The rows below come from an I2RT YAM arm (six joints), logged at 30 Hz.
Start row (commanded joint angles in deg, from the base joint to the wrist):
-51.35 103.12 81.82 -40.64 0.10 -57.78
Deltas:
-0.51 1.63 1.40 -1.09 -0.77 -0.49
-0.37 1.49 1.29 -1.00 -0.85 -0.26
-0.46 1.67 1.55 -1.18 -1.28 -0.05
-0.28 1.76 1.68 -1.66 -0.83 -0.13
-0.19 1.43 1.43 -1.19 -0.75 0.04
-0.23 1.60 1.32 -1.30 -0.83 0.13
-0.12 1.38 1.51 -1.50 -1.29 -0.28
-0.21 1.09 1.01 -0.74 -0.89 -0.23
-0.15 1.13 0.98 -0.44 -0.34 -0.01
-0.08 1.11 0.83 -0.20 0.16 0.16
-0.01 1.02 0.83 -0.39 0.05 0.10
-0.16 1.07 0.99 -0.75 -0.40 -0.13
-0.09 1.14 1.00 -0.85 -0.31 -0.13
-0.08 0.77 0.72 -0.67 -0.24 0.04
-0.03 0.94 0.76 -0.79 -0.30 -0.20
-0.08 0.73 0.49 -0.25 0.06 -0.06
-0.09 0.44 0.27 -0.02 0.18 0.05
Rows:
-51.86 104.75 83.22 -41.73 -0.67 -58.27
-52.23 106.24 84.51 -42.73 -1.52 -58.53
-52.69 107.91 86.06 -43.91 -2.80 -58.58
-52.97 109.67 87.74 -45.57 -3.63 -58.71
-53.16 111.10 89.17 -46.76 -4.38 -58.67
-53.39 112.70 90.49 -48.06 -5.21 -58.54
-53.51 114.08 92.00 -49.56 -6.50 -58.82
-53.72 115.17 93.01 -50.30 -7.39 -59.05
-53.87 116.30 93.99 -50.74 -7.73 -59.06
-53.95 117.41 94.82 -50.94 -7.57 -58.90
-53.96 118.43 95.65 -51.33 -7.52 -58.80
-54.12 119.50 96.64 -52.08 -7.92 -58.93
-54.21 120.64 97.64 -52.93 -8.23 -59.06
-54.29 121.41 98.36 -53.60 -8.47 -59.02
-54.32 122.35 99.12 -54.39 -8.77 -59.22
-54.40 123.08 99.61 -54.64 -8.71 -59.28
-54.49 123.52 99.88 -54.66 -8.53 -59.23

